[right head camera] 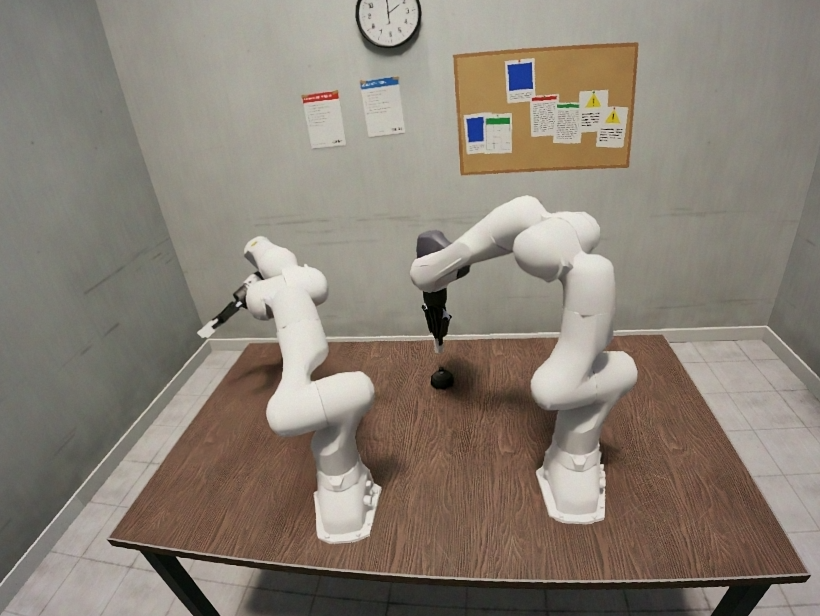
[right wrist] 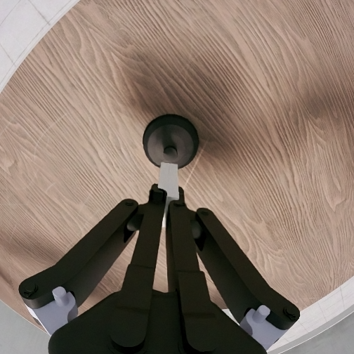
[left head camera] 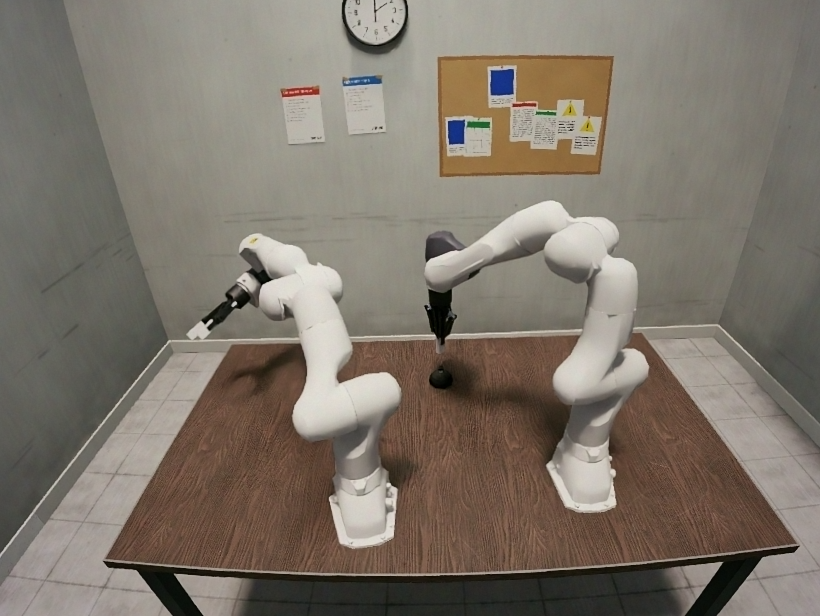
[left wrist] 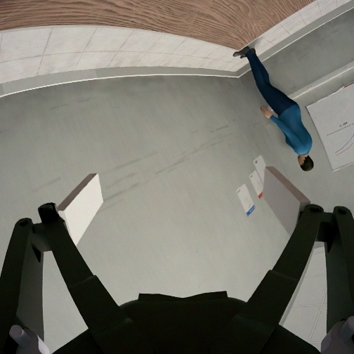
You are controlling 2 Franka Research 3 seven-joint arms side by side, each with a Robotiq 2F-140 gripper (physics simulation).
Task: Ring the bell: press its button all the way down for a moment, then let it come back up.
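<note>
A small black domed bell stands upright on the table. Its button shows on top, uncovered, in the right wrist view, and as a small knob on the dome in both head views. My right gripper is shut and empty. It points down, its fingertips a short way above the bell with a gap between them and the button. My left gripper is open and empty, held out past the table's left edge, far from the bell.
The brown wooden table bears both white arm bases. The left arm stands left of the bell, the right arm right of it. A person in blue shows near a wall in the left wrist view.
</note>
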